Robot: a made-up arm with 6 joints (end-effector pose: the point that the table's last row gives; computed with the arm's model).
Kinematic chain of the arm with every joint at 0, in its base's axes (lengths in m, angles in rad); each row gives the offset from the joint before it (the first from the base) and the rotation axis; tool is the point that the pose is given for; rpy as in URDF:
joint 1: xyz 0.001 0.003 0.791 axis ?
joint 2: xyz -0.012 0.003 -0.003 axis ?
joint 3: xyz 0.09 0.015 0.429 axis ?
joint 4: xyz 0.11 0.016 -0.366 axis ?
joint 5: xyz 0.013 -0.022 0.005 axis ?
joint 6: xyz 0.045 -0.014 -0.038 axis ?
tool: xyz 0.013 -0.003 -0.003 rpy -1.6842 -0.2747 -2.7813
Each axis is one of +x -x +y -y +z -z.
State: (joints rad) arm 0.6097 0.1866 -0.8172 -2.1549 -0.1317 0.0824
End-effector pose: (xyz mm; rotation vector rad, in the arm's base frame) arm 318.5 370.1 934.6 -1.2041 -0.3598 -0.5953
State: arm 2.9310 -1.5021 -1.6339 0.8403 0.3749 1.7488
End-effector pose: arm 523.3 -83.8 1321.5 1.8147 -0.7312 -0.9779
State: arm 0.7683 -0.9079 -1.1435 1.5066 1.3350 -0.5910
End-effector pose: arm 3.5 68.6 1389.2 -0.7219 1.5868 0.3266
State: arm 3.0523 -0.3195 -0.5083 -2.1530 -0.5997 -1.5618
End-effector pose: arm -276.4 -82.6 1039.3 1.9535 -1.4796 1.9316
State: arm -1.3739 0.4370 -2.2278 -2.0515 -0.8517 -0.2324
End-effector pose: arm 232.6 -526.2 1315.0 -1.2904 -0.4762 -2.1227
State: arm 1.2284 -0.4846 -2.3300 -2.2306 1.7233 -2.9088
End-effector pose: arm -75.7 -132.5 1625.8 -2.3496 -0.9809 -1.7900
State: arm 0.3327 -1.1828 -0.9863 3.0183 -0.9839 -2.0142
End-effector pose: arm -116.8 13.2 1260.7 1.0328 2.3053 -1.0777
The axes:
joint 1: +z
joint 2: +y
joint 3: +y
joint 4: -z
joint 5: +y
joint 6: -z

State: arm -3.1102 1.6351 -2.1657 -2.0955 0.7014 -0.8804
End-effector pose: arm -726.5 -93.0 361.8 0.9968 -2.1113 0.7855
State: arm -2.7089 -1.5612 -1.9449 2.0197 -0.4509 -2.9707
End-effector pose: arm 569.4 273.2 1220.6 0.1750 1.9210 1.2443
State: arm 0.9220 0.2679 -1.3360 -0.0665 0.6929 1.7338
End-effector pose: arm 384.6 487.3 1091.0 -0.3150 -2.4375 1.4589
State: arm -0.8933 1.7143 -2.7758 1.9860 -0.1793 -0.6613
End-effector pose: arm 462.8 -608.9 491.7 -2.2889 -1.2492 0.9400
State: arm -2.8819 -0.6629 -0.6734 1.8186 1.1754 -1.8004
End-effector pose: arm -202.2 -99.4 1171.8 -1.7963 -0.0560 2.3060
